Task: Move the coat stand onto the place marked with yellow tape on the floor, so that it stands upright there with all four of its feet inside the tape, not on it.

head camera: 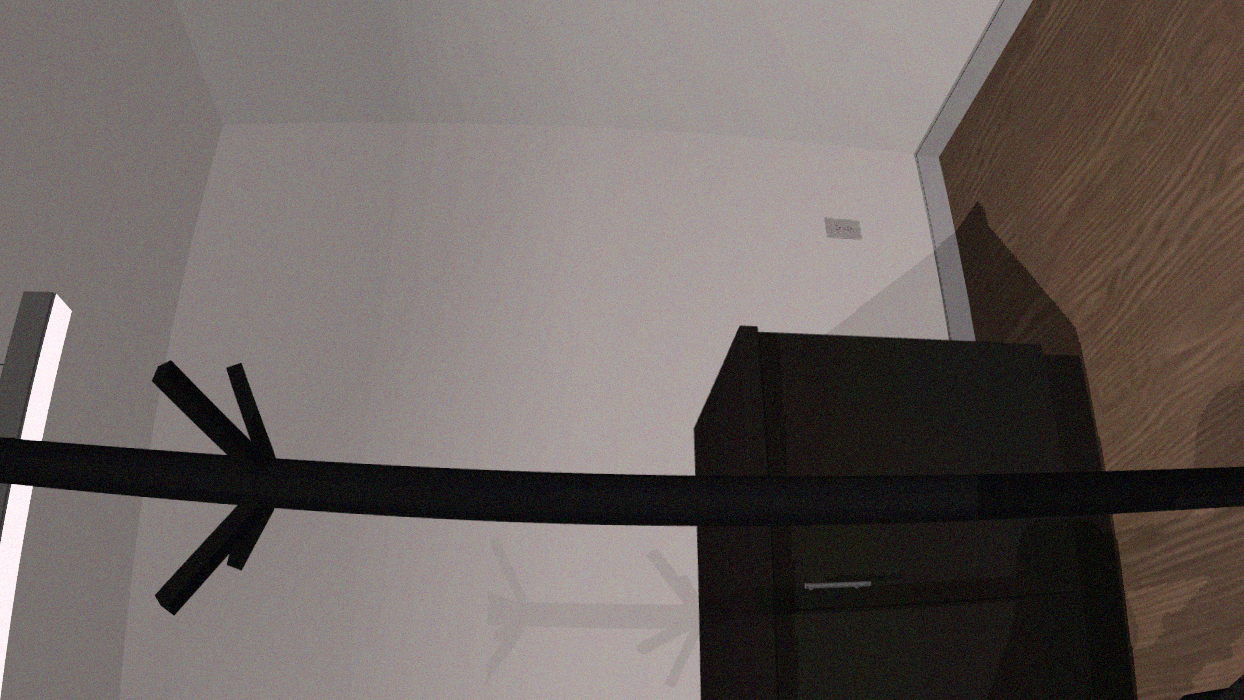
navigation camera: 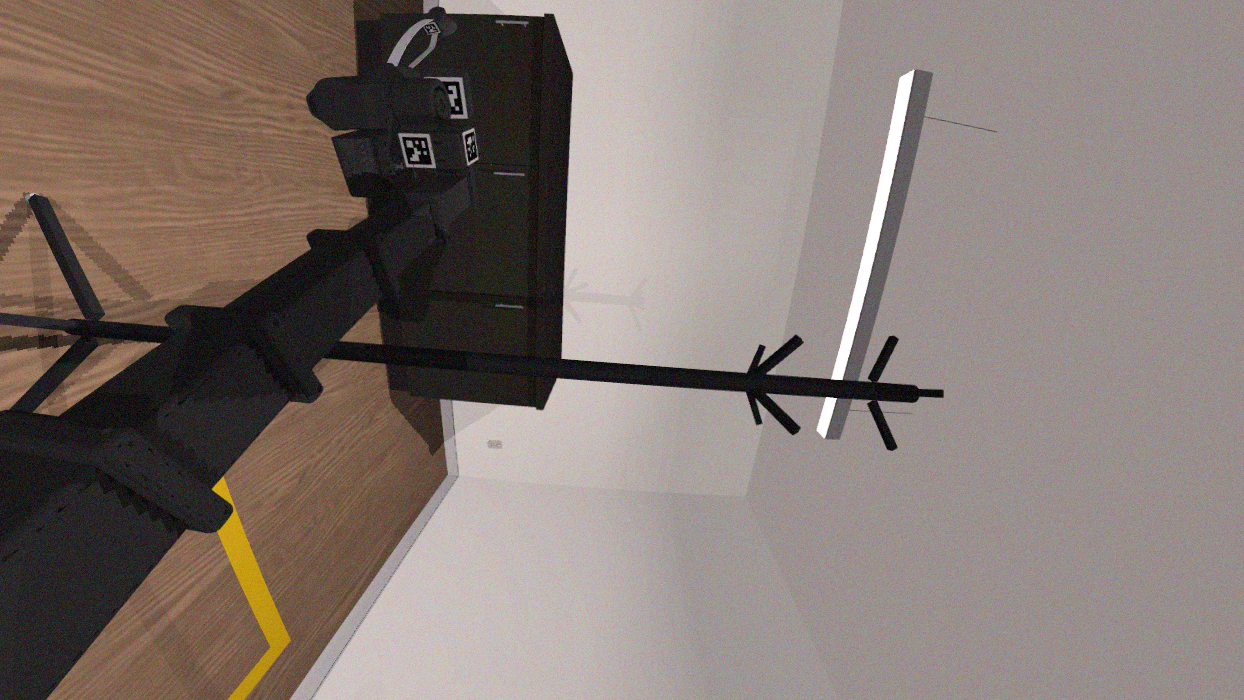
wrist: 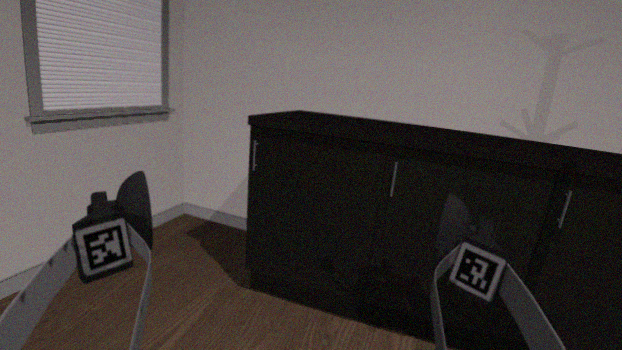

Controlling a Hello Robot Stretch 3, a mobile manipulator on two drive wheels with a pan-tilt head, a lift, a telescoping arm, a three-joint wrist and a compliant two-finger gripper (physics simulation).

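Frame: origin at the robot's base, x ahead, y left, z up, level; centimetres.
Where they show: gripper, fingertip midpoint: [wrist: 296,210].
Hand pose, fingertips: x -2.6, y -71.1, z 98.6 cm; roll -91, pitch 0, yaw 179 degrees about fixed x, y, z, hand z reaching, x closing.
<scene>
After its pixels a point has its place.
The black coat stand [head camera: 521,496] {x -37.8, y -46.9, z 132.9 cm} [navigation camera: 652,375] {x -37.7, y -47.1, z 132.8 cm} shows sideways in the turned head and navigation views. Its pole looks upright, with hooks near the top and splayed legs on the floor at the left of the navigation view; not all its feet show. My arm crosses in front of the lower pole there; whether they touch I cannot tell. The yellow tape [navigation camera: 252,578] {x -144.9, y -33.1, z 0.1 cm} shows in part, with one corner, at lower left; the arm hides some of it. My gripper [navigation camera: 439,21] [wrist: 296,210] {x -2.6, y -71.1, z 98.6 cm} is open and empty, beyond the pole and facing the cabinet.
A long dark cabinet [head camera: 869,417] {x -131.8, y -137.5, z 63.2 cm} [navigation camera: 504,243] {x -70.7, y -161.8, z 71.1 cm} [wrist: 325,225] {x -18.7, y -182.5, z 48.0 cm} stands against the wall, in front of the gripper. The stand's shadow falls on the wall. A window [wrist: 100,55] {x 105.9, y -234.4, z 113.6 cm} is at left in the wrist view. A lamp [head camera: 47,374] {x -91.4, y -92.8, z 207.8 cm} [navigation camera: 878,252] {x -38.1, y -111.2, z 208.5 cm} hangs high up.
</scene>
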